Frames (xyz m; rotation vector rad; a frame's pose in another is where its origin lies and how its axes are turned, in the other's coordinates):
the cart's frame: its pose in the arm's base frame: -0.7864 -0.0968 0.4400 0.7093 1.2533 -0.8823
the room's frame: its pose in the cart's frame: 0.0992 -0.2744 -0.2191 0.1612 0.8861 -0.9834
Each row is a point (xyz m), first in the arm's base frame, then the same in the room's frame.
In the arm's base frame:
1: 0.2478 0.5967 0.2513
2: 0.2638 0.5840 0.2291
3: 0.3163 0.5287 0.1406
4: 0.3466 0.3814 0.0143
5: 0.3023 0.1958 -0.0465
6: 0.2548 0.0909 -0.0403
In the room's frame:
1: -1.0567 0.8830 -0.6525
2: -1.0660 0.9034 -0.6323
3: -1.0942 0.9783 -0.5472
4: -1.1105 1.0405 -0.3617
5: -1.0929 1.0024 -0.1658
6: -1.0775 0.9378 -0.0715

